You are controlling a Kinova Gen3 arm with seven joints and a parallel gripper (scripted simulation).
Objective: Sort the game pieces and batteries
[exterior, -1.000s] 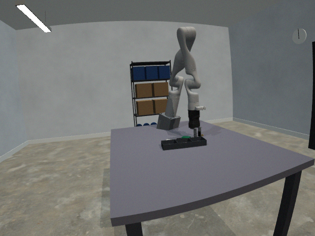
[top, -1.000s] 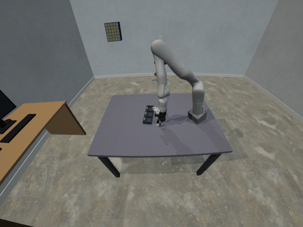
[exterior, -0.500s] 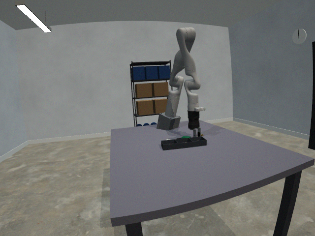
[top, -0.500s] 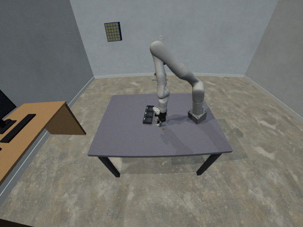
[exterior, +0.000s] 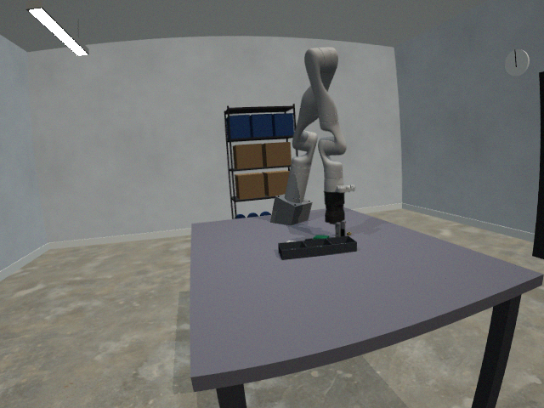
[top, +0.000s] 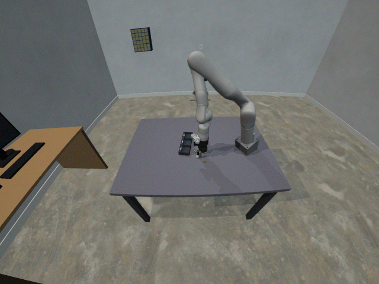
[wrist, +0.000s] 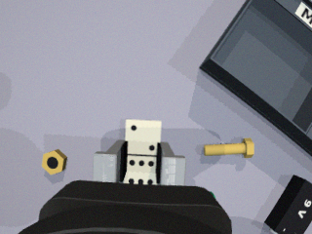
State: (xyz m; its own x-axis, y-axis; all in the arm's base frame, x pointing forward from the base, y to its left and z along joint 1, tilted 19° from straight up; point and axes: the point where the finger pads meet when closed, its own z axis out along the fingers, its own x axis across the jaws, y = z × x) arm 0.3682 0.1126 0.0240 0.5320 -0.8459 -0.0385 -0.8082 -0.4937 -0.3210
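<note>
The brass nut is 5 cm to the left of my hand, 4 cm behind it and 2 cm below it. Also, from my hand: yellow bolt: 5 cm to the right, 5 cm ahead, 1 cm below; then cream domino: 1 cm below; then green flat piece: 7 cm to the right, 2 cm behind, 1 cm below.
</note>
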